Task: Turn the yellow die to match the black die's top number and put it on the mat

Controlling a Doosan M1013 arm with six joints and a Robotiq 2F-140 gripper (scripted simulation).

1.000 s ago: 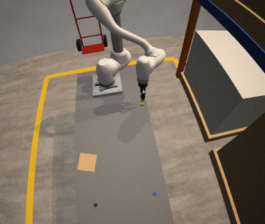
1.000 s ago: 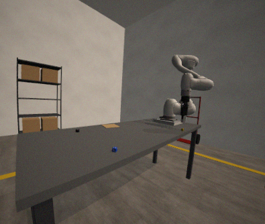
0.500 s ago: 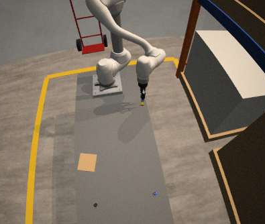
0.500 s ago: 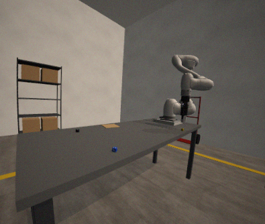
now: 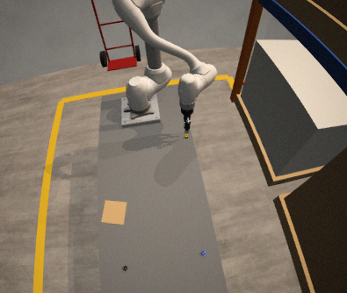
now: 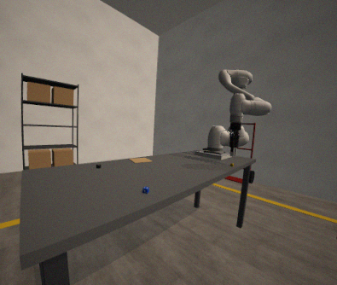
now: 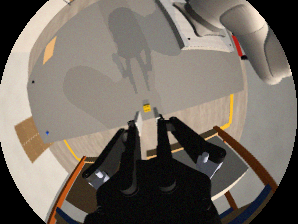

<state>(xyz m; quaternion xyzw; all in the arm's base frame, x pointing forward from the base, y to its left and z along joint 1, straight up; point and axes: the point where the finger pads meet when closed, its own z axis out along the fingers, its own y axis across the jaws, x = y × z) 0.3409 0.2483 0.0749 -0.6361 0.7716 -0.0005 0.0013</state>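
Right now my hand is 100 mm above the yellow die. From my hand the other things lie so: blue die (760 mm ahead, 160 mm to the right, 100 mm below); tan mat (590 mm to the right, 380 mm ahead, 110 mm below); black die (720 mm ahead, 590 mm to the right, 100 mm below).
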